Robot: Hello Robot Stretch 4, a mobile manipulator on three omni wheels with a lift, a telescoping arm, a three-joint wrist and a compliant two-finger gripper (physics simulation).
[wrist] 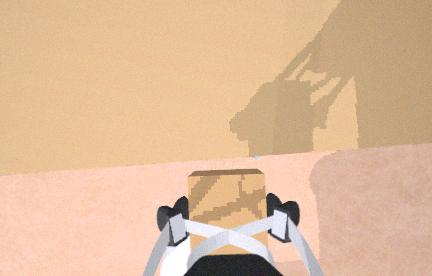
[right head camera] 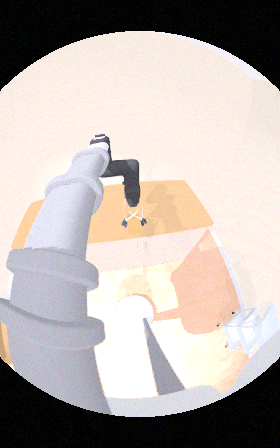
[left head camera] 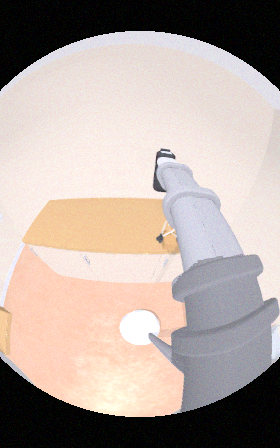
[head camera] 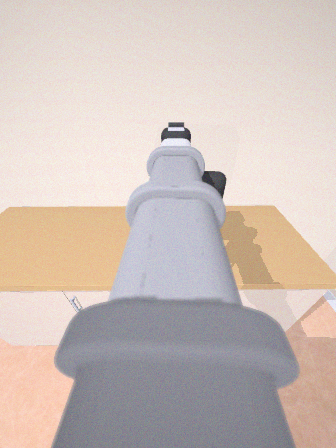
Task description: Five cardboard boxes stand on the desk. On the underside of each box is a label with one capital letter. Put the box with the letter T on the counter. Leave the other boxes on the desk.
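Where they show: gripper, fingertip midpoint: [wrist: 227, 210]; robot's base, origin of the base link: [right head camera: 134, 311] [left head camera: 138, 326].
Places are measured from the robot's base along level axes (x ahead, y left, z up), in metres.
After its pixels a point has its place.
Note:
A plain cardboard box [wrist: 227, 192] @(x 0.493, y -0.086, z 1.084 m) [left head camera: 170, 245] @(x 0.417, y -0.088, z 1.073 m) is held between the two fingertips of my gripper [wrist: 227, 210] @(x 0.468, y -0.086, z 1.036 m) [right head camera: 134, 222] @(x 0.468, y -0.086, z 1.036 m). The gripper is shut on this box. In the wrist view the box shows against the floor, just short of the front edge of the counter [wrist: 125, 75] @(x 0.648, y 0.069, z 0.882 m) [head camera: 60, 245] @(x 0.713, y 0.579, z 0.882 m) [left head camera: 100, 225] @(x 0.700, y 0.347, z 0.882 m) [right head camera: 192, 207] @(x 0.710, y -0.580, z 0.882 m). The box is hard to tell from the counter's colour in the right head camera view. Its underside and label are hidden. The counter has a tan top and white front. The other four boxes do not show.
The extended arm [head camera: 175, 240] @(x 0.169, y 0.002, z 1.457 m) [left head camera: 202, 230] @(x 0.161, y 0.019, z 1.456 m) [right head camera: 65, 220] @(x 0.159, y -0.019, z 1.456 m) reaches toward the counter and hides part of it. A pale wall stands behind. A white wire-like rack stands at the right in the right head camera view. A tan piece of furniture [left head camera: 4, 331] shows at the far left.

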